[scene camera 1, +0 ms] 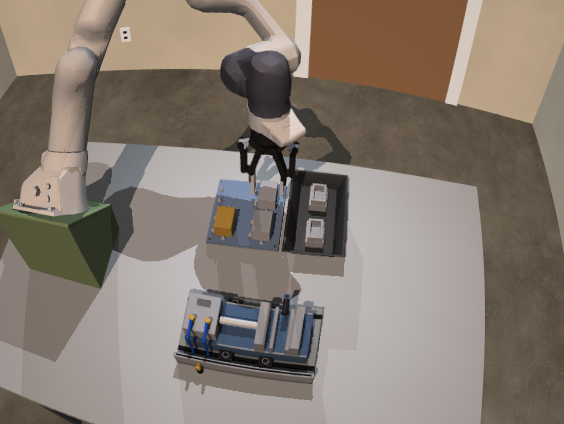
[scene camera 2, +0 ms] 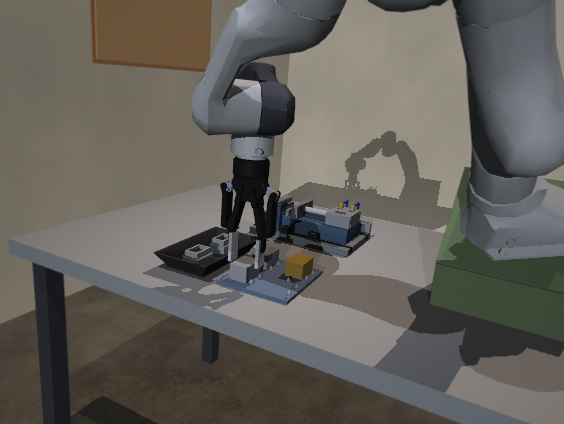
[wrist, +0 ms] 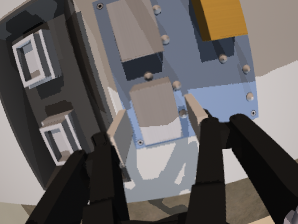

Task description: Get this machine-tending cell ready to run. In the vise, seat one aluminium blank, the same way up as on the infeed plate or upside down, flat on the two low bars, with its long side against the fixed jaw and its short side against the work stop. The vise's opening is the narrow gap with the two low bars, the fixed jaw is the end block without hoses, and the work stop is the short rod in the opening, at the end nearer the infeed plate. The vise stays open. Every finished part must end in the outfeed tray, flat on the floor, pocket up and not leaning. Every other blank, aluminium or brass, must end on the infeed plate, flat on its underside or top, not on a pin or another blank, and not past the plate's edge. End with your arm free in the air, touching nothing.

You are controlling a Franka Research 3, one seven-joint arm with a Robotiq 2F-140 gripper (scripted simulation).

Path:
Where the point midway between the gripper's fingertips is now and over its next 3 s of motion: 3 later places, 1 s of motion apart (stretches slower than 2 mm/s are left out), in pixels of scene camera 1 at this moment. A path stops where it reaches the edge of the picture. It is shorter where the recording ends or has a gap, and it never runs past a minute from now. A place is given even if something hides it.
My gripper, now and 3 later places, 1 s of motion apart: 267,191; 267,193; 270,172; 285,187

